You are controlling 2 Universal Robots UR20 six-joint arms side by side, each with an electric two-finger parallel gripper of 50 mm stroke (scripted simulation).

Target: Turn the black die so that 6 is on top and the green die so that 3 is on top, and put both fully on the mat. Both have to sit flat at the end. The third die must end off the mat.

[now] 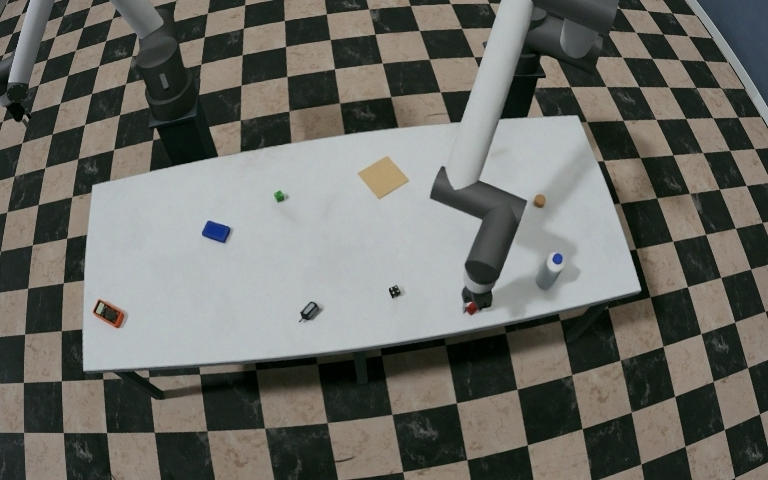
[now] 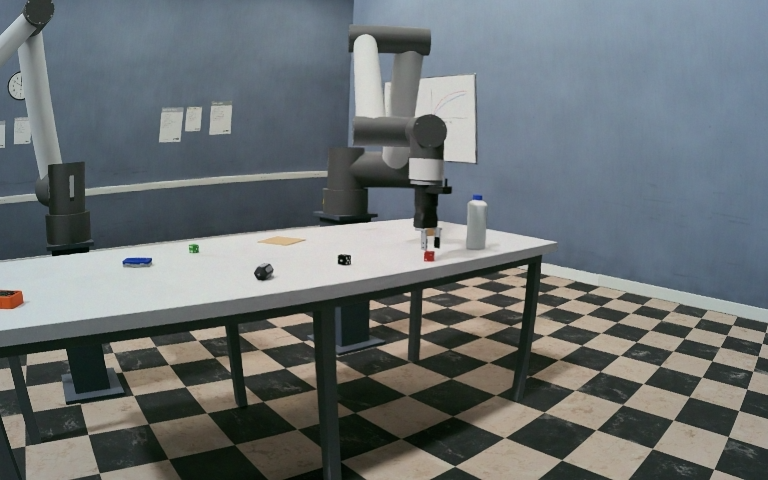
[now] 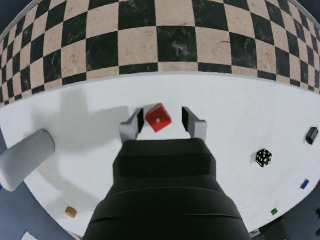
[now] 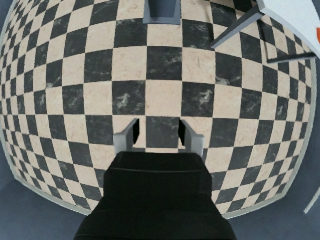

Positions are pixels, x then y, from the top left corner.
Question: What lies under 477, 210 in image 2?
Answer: A white bottle.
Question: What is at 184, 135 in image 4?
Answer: My right gripper.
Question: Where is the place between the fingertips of my left gripper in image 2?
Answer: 430, 249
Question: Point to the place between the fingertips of my left gripper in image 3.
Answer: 162, 115
